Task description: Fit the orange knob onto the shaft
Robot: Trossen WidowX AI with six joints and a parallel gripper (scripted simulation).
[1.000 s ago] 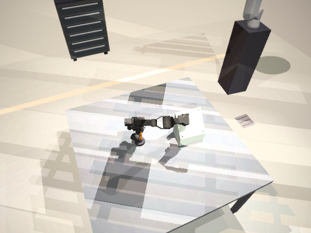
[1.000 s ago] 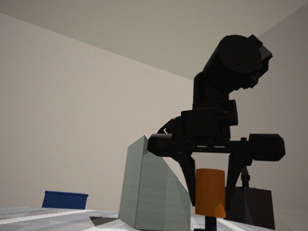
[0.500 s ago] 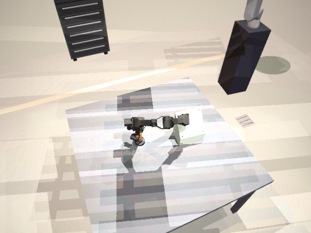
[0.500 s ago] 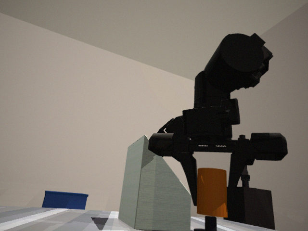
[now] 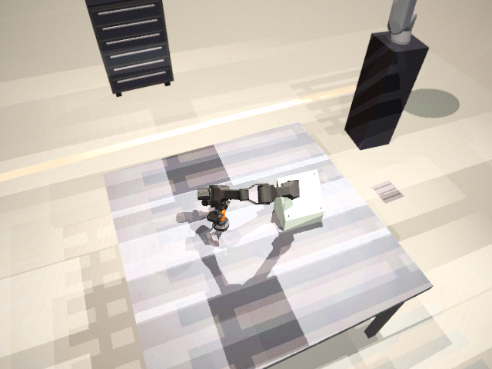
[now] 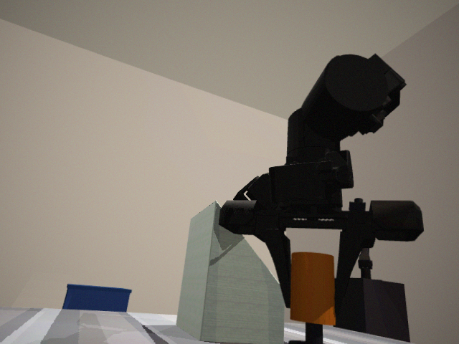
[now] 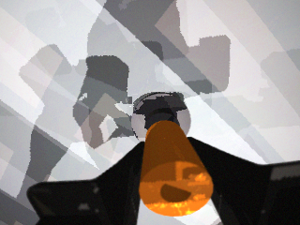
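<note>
The orange knob lies 20 mm above my gripper tip. The rest, counted from my gripper tip: dark pedestal (40 mm below).
</note>
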